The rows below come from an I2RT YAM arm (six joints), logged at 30 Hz.
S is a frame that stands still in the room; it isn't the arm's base.
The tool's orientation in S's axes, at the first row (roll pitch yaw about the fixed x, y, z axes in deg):
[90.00, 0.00, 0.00]
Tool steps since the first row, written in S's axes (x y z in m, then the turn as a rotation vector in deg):
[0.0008, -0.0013, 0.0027, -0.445, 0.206, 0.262]
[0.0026, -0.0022, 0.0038, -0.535, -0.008, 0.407]
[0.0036, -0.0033, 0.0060, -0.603, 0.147, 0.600]
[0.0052, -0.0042, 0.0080, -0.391, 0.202, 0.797]
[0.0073, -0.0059, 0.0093, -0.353, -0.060, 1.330]
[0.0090, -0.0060, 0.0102, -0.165, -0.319, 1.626]
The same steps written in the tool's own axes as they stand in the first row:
[0.0008, 0.0027, 0.0013, -0.445, 0.262, -0.206]
[0.0026, 0.0038, 0.0022, -0.535, 0.407, 0.008]
[0.0036, 0.0060, 0.0033, -0.603, 0.600, -0.147]
[0.0052, 0.0080, 0.0042, -0.391, 0.797, -0.202]
[0.0073, 0.0093, 0.0059, -0.353, 1.330, 0.060]
[0.0090, 0.0102, 0.0060, -0.165, 1.626, 0.319]

